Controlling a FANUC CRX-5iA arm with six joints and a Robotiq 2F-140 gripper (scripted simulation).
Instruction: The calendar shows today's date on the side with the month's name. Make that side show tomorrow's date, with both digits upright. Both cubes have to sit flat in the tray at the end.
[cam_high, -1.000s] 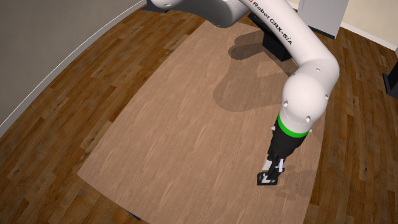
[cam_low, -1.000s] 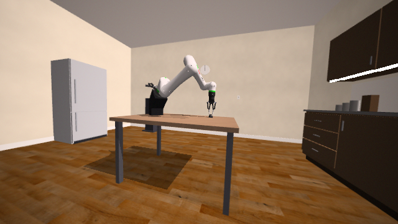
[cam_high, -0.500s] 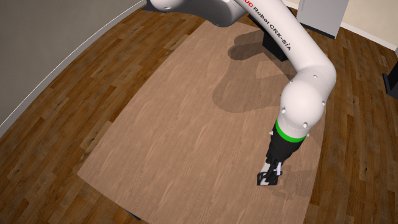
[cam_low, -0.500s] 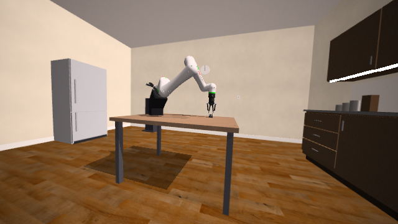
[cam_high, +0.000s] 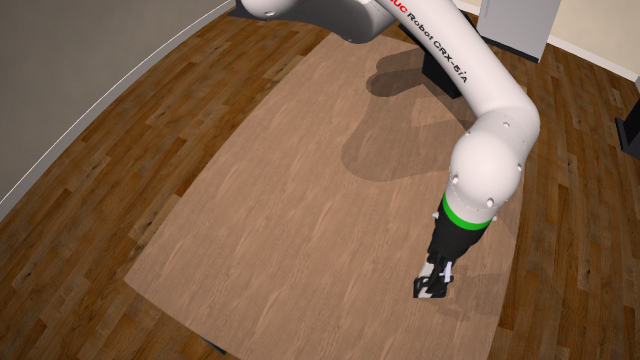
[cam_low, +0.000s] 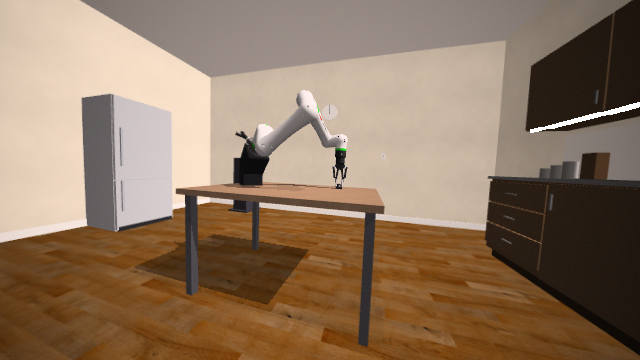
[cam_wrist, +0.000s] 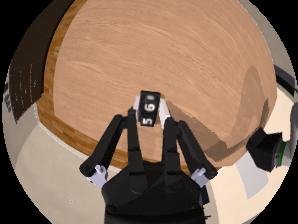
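Now: hand 1 cm past the black tray, 2 cm to the right of it and 4 cm above it.
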